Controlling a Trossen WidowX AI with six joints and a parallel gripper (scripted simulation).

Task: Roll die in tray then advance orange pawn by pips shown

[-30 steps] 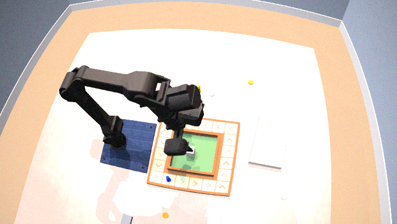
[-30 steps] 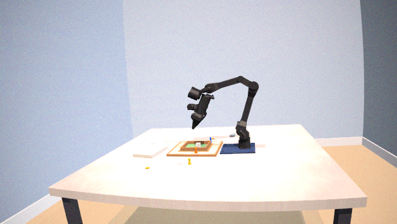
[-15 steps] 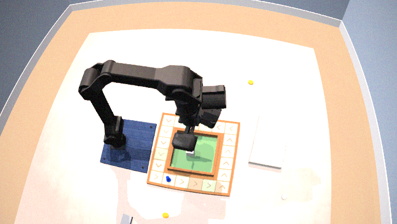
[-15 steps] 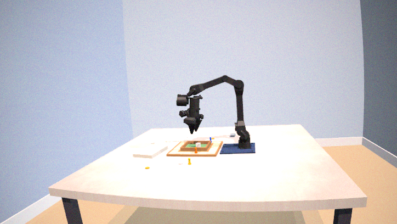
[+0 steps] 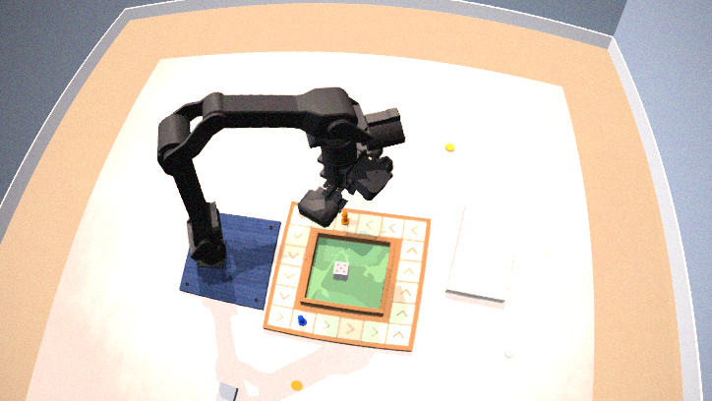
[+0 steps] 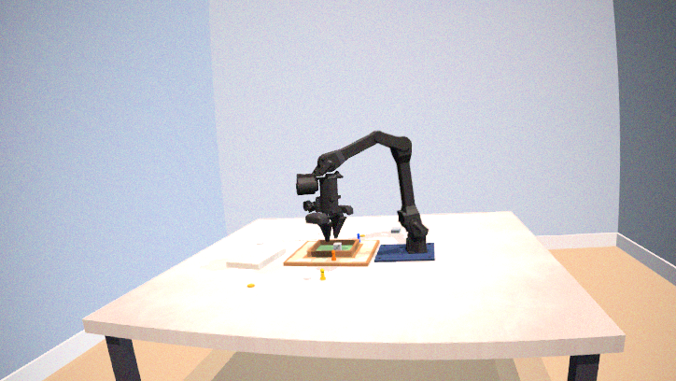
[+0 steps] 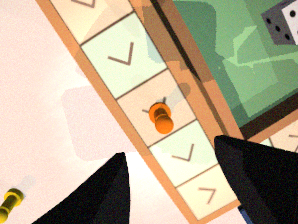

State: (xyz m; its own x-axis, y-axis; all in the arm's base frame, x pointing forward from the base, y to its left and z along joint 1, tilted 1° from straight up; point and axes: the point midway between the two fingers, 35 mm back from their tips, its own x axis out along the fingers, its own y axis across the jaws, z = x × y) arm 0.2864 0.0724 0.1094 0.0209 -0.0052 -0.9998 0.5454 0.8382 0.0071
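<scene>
Now: the orange pawn 5 cm below my gripper tip. Round my gripper tip: green tray (12 cm to the right, 7 cm below); white die (1 cm behind, 11 cm to the right, 6 cm below); yellow pawn (2 cm ahead, 15 cm to the left, 7 cm below).
</scene>
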